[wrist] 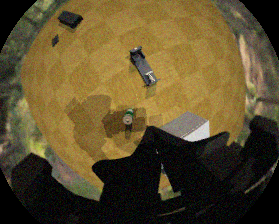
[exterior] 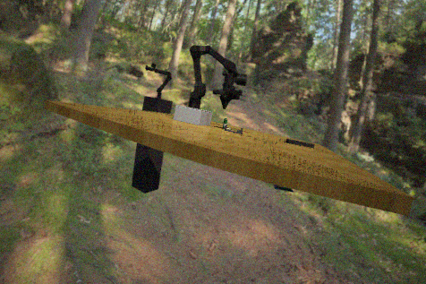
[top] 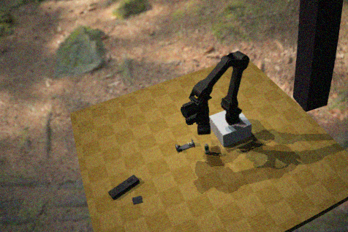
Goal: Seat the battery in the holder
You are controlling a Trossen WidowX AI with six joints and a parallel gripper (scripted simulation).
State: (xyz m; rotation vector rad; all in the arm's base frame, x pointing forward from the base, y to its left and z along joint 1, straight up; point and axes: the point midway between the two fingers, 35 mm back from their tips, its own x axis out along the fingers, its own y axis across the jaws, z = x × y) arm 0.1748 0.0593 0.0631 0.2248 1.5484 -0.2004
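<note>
Now: gripper tip 10 mm short of the battery, 40 mm to the right of it and 80 mm above it. Round my gripper tip: black square piece 410 mm ahead, 210 mm to the left, 110 mm below; long black bar 460 mm ahead, 120 mm to the left, 100 mm below.
</note>
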